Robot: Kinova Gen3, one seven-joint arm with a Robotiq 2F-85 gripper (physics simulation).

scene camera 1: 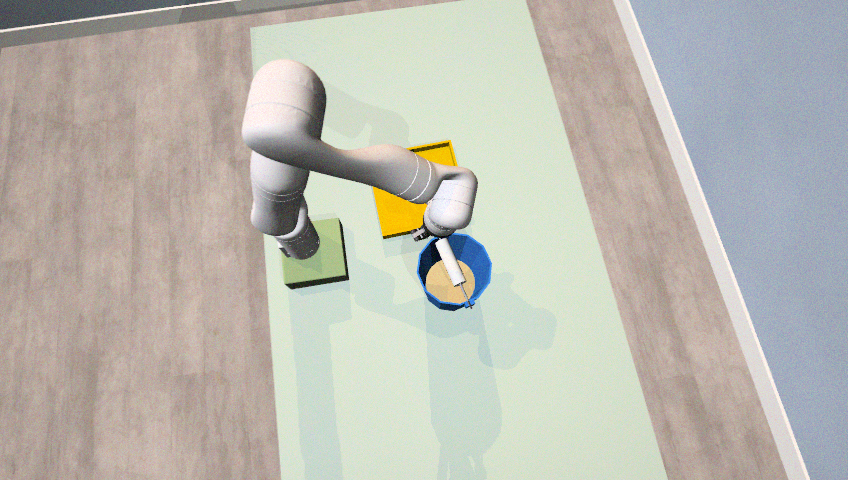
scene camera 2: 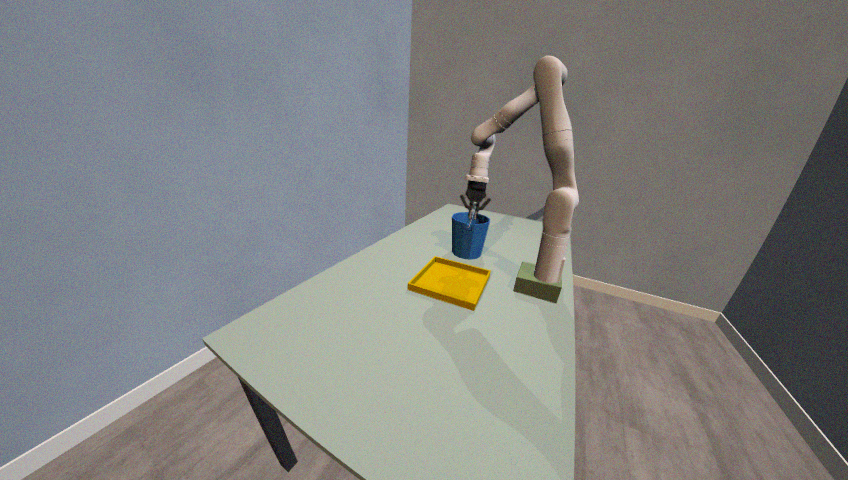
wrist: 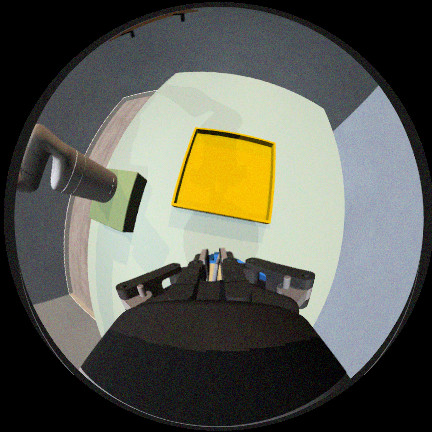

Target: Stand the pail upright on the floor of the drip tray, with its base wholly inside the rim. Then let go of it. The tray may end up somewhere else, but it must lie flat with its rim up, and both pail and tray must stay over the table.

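Seen in the pictures: gripper, between the fingertips: (scene camera 2: 472, 219) (wrist: 213, 256); arm's base, origin of its link: (scene camera 1: 302, 242) (scene camera 2: 546, 277) (wrist: 105, 186).
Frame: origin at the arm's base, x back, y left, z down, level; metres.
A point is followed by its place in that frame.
The blue pail (scene camera 1: 479, 261) {x -0.427, y -0.174, z -0.047 m} (scene camera 2: 467, 242) {x -0.339, y -0.115, z -0.021 m} (wrist: 262, 275) {x -0.405, y -0.126, z -0.100 m} has a tan inside bottom and a wire handle with a white grip (scene camera 1: 450, 261) {x -0.337, y -0.195, z -0.196 m} (wrist: 213, 272) {x -0.330, y -0.112, z -0.155 m}. It stands upright on the table, beside the tray and apart from it. The yellow drip tray (scene camera 1: 395, 212) {x -0.259, y 0.047, z 0.062 m} (scene camera 2: 443, 280) {x -0.369, y 0.104, z 0.062 m} (wrist: 225, 180) {x -0.334, y 0.068, z 0.062 m} lies flat with its rim up. My gripper (scene camera 2: 473, 214) {x -0.329, y -0.098, z -0.137 m} (wrist: 213, 256) {x -0.329, y -0.098, z -0.137 m} points down over the pail's mouth and is shut on the white grip of the handle. In scene camera 1 the wrist hides the fingertips. In the wrist view the gripper hides most of the pail.
The arm's base stands on a green block (scene camera 1: 324, 255) {x -0.050, y -0.047, z 0.005 m} (scene camera 2: 535, 285) {x -0.036, y 0.053, z 0.016 m} (wrist: 112, 210) {x -0.049, y -0.063, z 0.005 m} near one long edge of the pale green table (scene camera 1: 535, 416) {x -0.471, y -0.566, z 0.066 m} (scene camera 2: 333, 368) {x -0.475, y 0.608, z 0.066 m} (wrist: 305, 200) {x -0.588, y 0.060, z 0.066 m}. In scene camera 1 the forearm hangs over part of the tray.
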